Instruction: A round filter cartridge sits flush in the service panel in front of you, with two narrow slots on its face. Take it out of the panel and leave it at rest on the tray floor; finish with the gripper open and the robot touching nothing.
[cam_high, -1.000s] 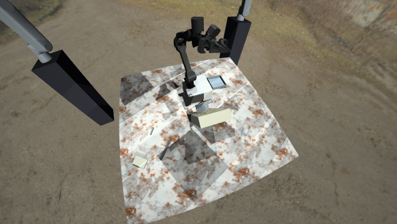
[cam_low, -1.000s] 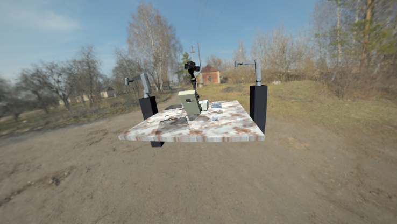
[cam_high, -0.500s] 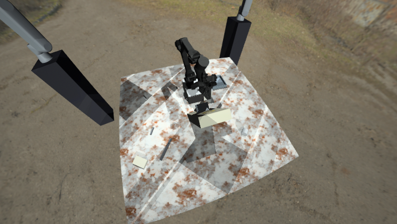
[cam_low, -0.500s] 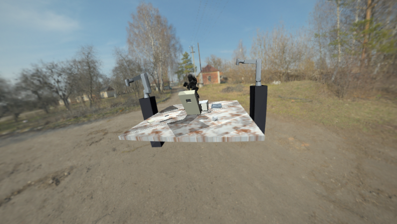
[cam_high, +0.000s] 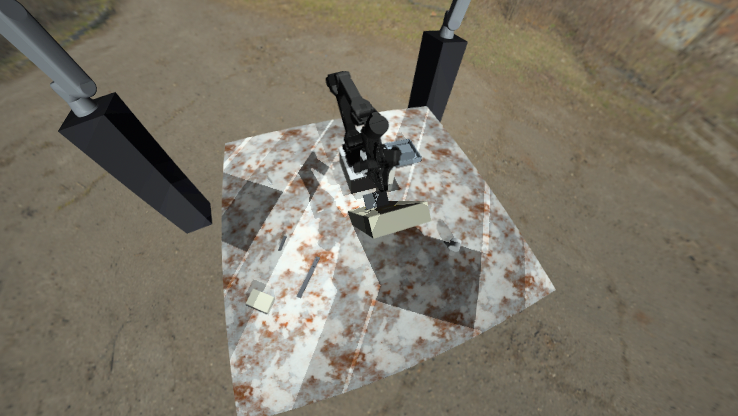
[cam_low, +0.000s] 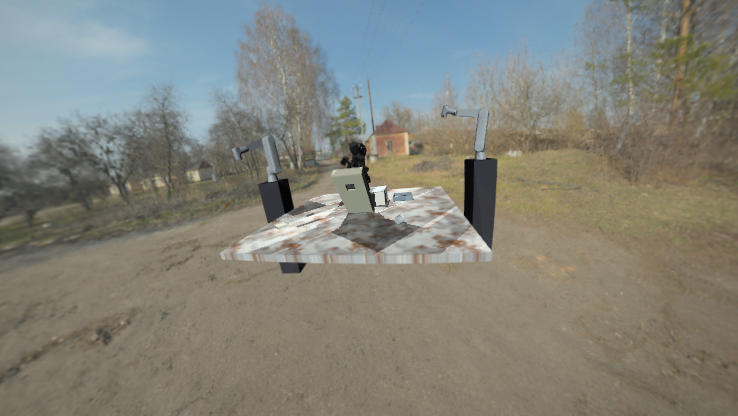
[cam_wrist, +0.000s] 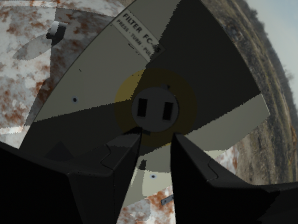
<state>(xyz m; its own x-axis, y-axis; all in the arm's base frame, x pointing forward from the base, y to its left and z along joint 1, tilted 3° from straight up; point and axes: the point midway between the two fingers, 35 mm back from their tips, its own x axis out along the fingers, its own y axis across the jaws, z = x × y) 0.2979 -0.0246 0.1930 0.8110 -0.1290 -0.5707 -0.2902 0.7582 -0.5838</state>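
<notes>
The round filter cartridge lies 50 mm ahead of my gripper tip, 40 mm below it and 10 mm to the right of it. From my gripper tip the other things lie so: blue-grey tray (350 mm behind, 330 mm to the left, 270 mm below); service panel (120 mm below, 10 mm ahead).
</notes>
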